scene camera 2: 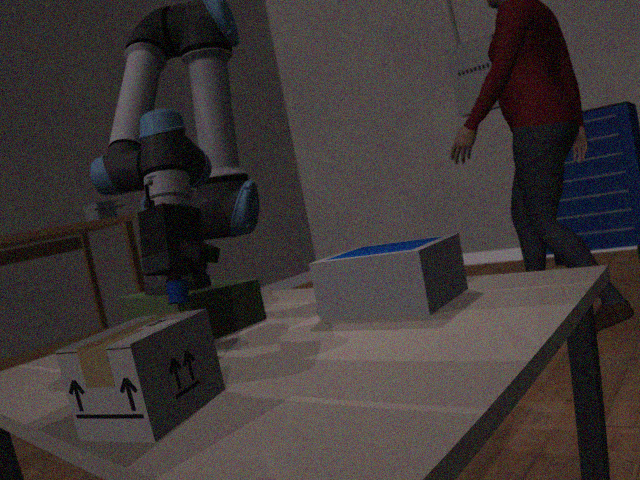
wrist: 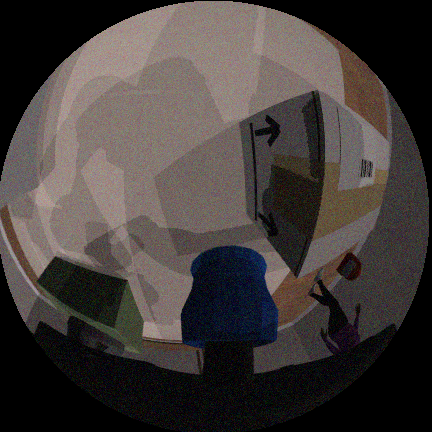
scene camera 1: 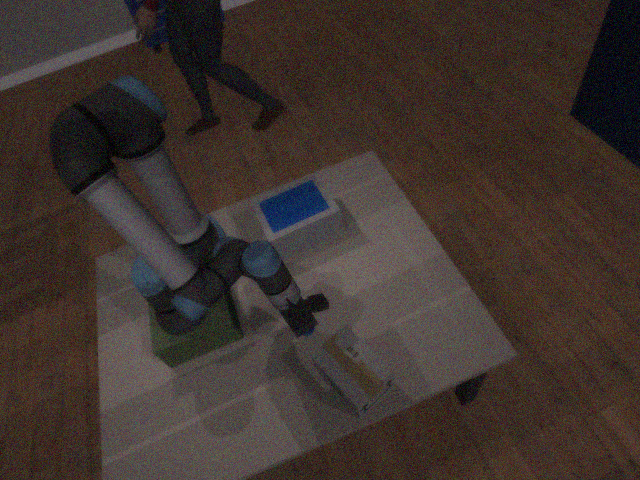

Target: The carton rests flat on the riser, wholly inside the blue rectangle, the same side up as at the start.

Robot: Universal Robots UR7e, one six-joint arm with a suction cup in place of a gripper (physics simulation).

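Frame: origin at the arm's base, x ahead, y left, z up, level; centimetres.
Seen in the pictures: hand at its tool point: [scene camera 2: 179, 302] [wrist: 228, 273]; arm's base at its link origin: [wrist: 95, 333].
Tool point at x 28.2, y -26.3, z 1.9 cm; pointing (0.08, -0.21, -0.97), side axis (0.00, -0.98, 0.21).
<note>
Offsets run from my tool point to a thing's top centre.
A white carton {dx +5.1, dy -13.5, dz -0.5 cm} [scene camera 1: 356, 364] [scene camera 2: 165, 382] [wrist: 330, 200] with tan tape on top and black arrows pointing up stands upright on the table, close to its edge. My gripper [scene camera 1: 308, 329] [scene camera 2: 177, 294] [wrist: 228, 255], a blue suction cup, hangs near the carton's end that faces the robot base, slightly above its top. The wrist view shows a gap between cup and carton, so it holds nothing while suction is on. The light grey riser {dx +16.7, dy +42.3, dz -0.7 cm} [scene camera 1: 310, 235] [scene camera 2: 372, 289] stands across the table, with the blue rectangle {dx +16.7, dy +42.3, dz -0.7 cm} [scene camera 1: 294, 205] [scene camera 2: 390, 248] on its top. The riser does not show in the wrist view.
A green block [scene camera 1: 201, 335] [scene camera 2: 232, 307] [wrist: 90, 295] stands under the arm's base. A person [scene camera 1: 196, 46] [scene camera 2: 537, 72] in a red top is beyond the table, past the riser. A blue cabinet [scene camera 2: 599, 180] stands by the wall. Another person [wrist: 342, 330] shows in the wrist view.
</note>
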